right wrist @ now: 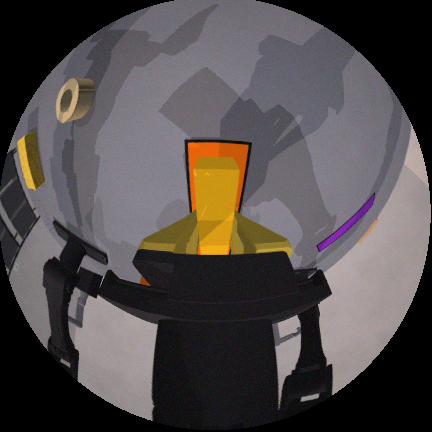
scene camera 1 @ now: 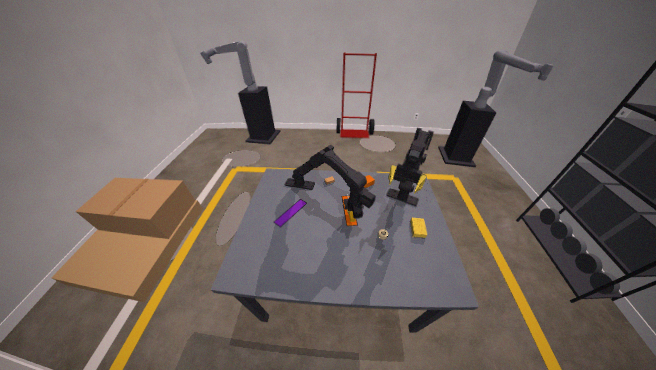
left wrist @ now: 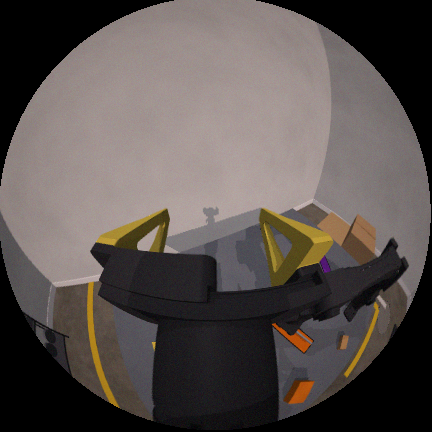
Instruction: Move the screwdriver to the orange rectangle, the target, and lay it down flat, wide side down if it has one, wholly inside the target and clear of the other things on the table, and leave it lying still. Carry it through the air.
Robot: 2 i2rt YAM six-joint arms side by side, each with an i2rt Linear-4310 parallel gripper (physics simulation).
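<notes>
The screwdriver has a thick yellow handle that runs along between my right fingers; its thin pale shaft also shows over the target in the left wrist view. My right gripper is shut on the handle, low over the orange target rectangle. The target has a black outline, and the arm and handle hide part of it. Whether the screwdriver touches the table cannot be told. My left gripper is open and empty, raised near its base at the picture's right.
An orange block stands behind the target. A tan block lies at the back. A purple strip lies left of the target. A tan ring and yellow block lie right.
</notes>
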